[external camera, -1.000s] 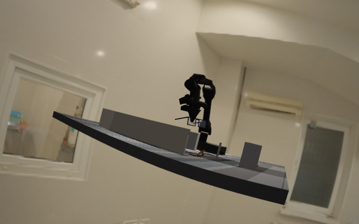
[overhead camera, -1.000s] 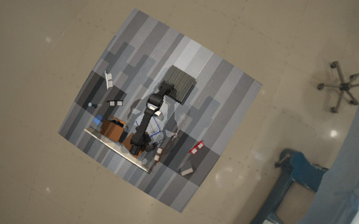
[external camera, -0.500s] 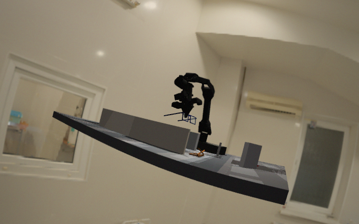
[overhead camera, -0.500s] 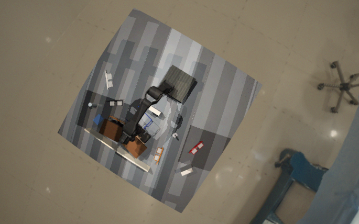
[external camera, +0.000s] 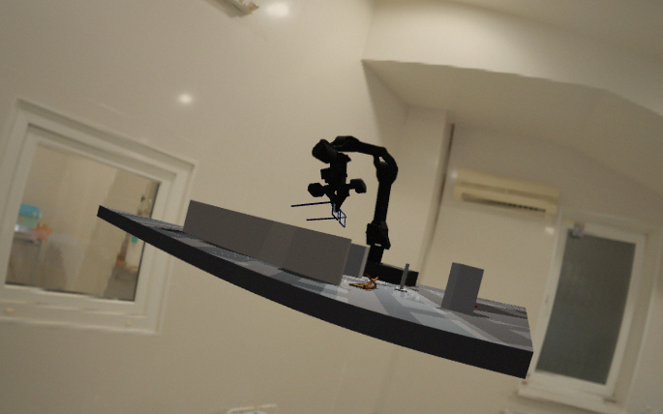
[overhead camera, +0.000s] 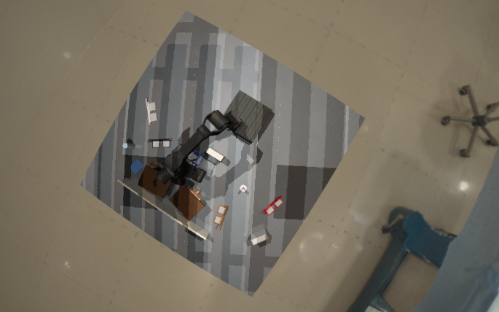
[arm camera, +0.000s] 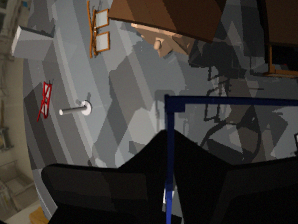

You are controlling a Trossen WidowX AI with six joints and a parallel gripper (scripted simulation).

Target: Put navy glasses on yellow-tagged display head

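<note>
Now: the small post 3 cm behind my gripper tip, 27 cm to the left of it and 17 cm below it. The rest, counted from my gripper tip: pale bar (29 cm ahead, 9 cm to the right, 14 cm below); then head (14 cm ahead, 19 cm to the right, 14 cm below); then blue tag (17 cm ahead, 36 cm to the right, 19 cm below).
</note>
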